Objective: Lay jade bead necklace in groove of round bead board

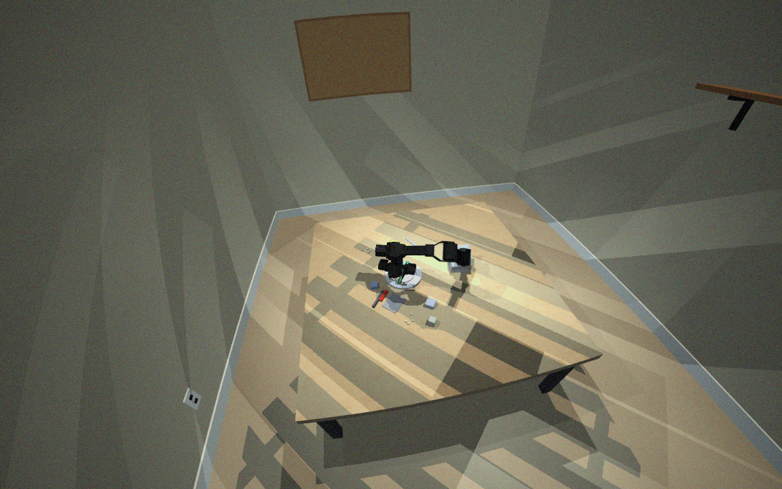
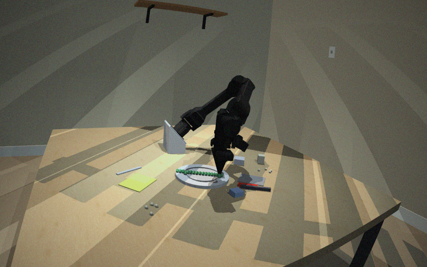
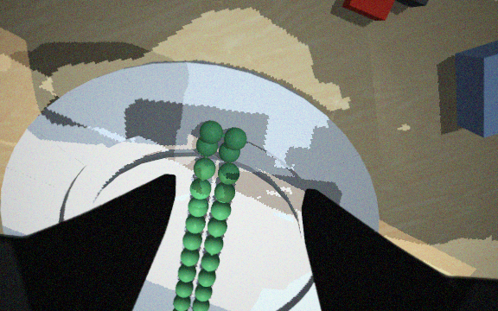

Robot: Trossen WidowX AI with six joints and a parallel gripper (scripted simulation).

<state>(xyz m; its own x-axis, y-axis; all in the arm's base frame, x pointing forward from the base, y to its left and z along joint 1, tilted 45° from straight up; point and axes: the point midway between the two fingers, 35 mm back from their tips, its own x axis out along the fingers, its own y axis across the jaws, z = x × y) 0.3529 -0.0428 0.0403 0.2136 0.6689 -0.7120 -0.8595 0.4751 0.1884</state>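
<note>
My gripper tip is 4 cm past the round grey bead board, 4 cm to the left of it and 3 cm above it. Also, from my gripper tip: grey plate: 5 cm ahead, 12 cm to the left, 4 cm below; blue block: 13 cm ahead, 1 cm to the right, 3 cm below; red and black pen: 11 cm ahead, 8 cm to the left, 3 cm below.
</note>
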